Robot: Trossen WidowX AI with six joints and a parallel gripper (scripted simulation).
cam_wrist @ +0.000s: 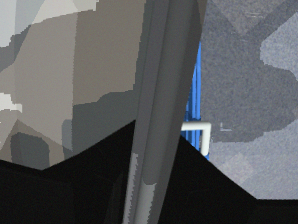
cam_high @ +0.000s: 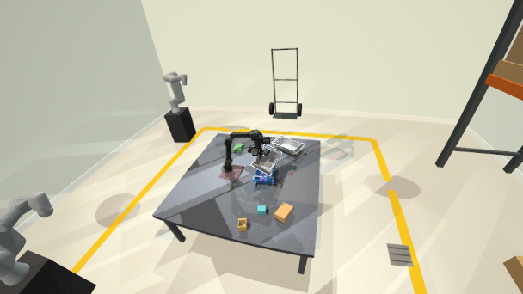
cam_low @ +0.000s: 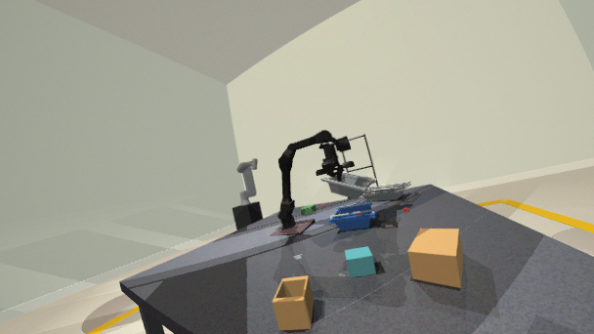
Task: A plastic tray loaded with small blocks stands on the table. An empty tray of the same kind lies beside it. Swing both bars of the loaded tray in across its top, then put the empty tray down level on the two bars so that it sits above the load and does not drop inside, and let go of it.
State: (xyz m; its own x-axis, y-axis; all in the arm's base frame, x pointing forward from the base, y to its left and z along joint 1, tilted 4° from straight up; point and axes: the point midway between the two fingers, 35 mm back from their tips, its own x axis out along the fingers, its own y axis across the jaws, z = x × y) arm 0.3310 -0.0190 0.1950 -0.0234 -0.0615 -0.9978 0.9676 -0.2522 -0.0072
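Now: the grey tray 70 mm ahead of my gripper tip and 20 mm to the right of it. Also, from my gripper tip: red block (270 mm ahead, 170 mm below, 10 mm to the left); orange box (430 mm to the right, 220 mm ahead, 150 mm below); teal cube (410 mm to the right, 160 mm below, 60 mm ahead).
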